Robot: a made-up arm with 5 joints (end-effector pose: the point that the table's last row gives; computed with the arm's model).
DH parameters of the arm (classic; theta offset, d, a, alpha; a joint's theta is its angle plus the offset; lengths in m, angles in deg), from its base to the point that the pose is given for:
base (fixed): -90 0.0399 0 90
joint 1: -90 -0.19 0.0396 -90
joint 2: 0 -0.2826 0.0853 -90
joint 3: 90 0.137 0.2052 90
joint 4: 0 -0.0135 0.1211 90
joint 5: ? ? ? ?
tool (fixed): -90 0.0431 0 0
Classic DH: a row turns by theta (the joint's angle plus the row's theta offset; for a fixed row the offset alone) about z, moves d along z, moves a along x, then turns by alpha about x.
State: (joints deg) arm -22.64 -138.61 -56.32 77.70 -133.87
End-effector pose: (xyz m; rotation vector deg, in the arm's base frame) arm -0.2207 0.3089 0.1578 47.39 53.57 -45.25
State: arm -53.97 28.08 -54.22 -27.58 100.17
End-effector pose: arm 0.4289 0.5819 0.3282 -103.52 -15.80 -10.55
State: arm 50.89 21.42 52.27 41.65 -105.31
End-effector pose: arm 0.3807 0.4012 -0.2788 109.02 -31.56 -6.36
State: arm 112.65 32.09 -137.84 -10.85 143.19
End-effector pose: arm 0.5099 -0.2711 0.1646 -30.86 -5.30 25.73
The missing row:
joint 5: 0 -0.0374 -0.0823 90
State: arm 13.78 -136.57 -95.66 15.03 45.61
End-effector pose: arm -0.2151 0.3701 0.0531 -79.43 64.04 131.64
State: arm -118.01 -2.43 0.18 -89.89 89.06
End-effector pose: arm 0.1648 -0.2232 0.5161 24.75 -88.70 -19.51
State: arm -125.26 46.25 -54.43 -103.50 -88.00
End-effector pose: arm 0.4497 -0.0339 0.4547 116.05 -9.24 80.99
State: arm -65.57 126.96 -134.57 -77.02 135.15
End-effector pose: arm 0.4811 -0.0509 0.1829 -128.18 84.06 13.13
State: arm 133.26 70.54 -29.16 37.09 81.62
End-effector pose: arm 0.4127 -0.2958 -0.5017 105.06 111.34 14.37
